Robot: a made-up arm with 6 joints.
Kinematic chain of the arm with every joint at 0, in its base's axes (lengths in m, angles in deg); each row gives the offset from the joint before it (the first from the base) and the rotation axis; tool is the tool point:
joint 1: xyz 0 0 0.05 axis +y
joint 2: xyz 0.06 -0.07 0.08 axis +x
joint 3: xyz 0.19 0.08 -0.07 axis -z
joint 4: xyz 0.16 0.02 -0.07 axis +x
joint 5: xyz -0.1 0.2 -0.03 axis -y
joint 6: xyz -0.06 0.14 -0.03 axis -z
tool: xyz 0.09 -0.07 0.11
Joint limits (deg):
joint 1: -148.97..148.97
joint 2: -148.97..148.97
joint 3: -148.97..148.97
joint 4: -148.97..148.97
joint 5: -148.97..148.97
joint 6: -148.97..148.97
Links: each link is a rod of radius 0.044 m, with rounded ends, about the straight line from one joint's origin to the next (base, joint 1, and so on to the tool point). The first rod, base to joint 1, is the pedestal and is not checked.
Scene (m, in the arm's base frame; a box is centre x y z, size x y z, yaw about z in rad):
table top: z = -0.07
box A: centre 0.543 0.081 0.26 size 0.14 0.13 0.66 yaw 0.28
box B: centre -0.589 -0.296 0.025 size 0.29 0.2 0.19 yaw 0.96
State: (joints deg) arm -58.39 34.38 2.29 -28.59 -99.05 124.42
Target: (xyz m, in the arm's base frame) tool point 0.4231 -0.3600 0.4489
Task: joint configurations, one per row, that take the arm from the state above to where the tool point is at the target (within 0.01 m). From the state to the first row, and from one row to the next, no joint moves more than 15 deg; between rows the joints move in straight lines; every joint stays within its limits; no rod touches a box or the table.
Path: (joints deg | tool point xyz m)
1: -71.99 29.52 16.09 -34.19 -109.03 129.33 | 0.1114 0.3506 0.5691
2: -85.58 24.66 29.89 -39.79 -119.02 134.24 | 0.1186 0.2781 0.6385
3: -99.18 19.80 43.69 -45.39 -129.00 139.15 | 0.0930 0.1695 0.6934
4: -112.78 14.95 57.49 -50.99 -138.99 144.06 | 0.0421 0.0422 0.7141
5: -126.38 10.09 71.29 -56.59 -148.97 148.97 | -0.0148 -0.0816 0.6926
6: -112.33 -2.99 64.72 -61.43 -144.71 145.98 | 0.1313 -0.1559 0.6752
7: -98.28 -16.06 58.16 -66.26 -140.45 142.99 | 0.2583 -0.2276 0.6212
8: -84.24 -29.13 51.59 -71.09 -136.18 140.00 | 0.3570 -0.2959 0.5415
9: -70.19 -42.21 45.02 -75.93 -131.92 137.01 | 0.4231 -0.3600 0.4489

